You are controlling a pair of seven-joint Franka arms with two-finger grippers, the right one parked.
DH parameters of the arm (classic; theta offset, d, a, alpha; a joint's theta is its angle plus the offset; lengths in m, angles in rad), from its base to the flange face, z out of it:
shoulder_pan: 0 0.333 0 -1.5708
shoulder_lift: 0 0 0 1.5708
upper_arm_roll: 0 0.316 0.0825 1.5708
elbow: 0 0 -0.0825 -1.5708
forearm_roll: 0 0.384 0 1.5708
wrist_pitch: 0 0 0.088 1.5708
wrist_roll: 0 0.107 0 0
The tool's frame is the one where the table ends.
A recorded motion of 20 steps. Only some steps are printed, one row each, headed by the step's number.
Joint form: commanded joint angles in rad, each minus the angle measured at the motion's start. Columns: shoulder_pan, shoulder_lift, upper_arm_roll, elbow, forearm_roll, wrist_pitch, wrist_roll.
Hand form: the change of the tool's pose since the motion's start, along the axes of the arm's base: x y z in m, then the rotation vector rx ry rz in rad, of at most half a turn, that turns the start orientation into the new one. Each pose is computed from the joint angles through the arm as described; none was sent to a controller.
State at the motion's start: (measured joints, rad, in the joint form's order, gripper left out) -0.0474 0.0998 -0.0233 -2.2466 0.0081 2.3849 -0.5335
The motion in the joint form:
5: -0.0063 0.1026 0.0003 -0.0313 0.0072 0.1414 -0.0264
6: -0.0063 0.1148 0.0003 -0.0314 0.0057 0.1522 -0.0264
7: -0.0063 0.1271 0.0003 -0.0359 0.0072 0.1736 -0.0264
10: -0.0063 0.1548 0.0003 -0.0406 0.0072 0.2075 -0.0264
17: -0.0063 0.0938 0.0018 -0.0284 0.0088 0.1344 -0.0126
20: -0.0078 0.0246 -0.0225 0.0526 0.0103 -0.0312 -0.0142
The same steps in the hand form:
5: 0.0003 -0.0036 -0.0550 -0.0004 -0.0076 0.0143
6: 0.0006 -0.0036 -0.0606 -0.0016 -0.0060 0.0154
7: 0.0003 -0.0037 -0.0670 -0.0016 -0.0106 0.0141
10: -0.0003 -0.0037 -0.0805 -0.0028 -0.0121 0.0140
17: 0.0012 -0.0028 -0.0497 0.0014 -0.0124 0.0008
20: 0.0115 -0.0172 0.0063 0.0041 0.0027 -0.0227

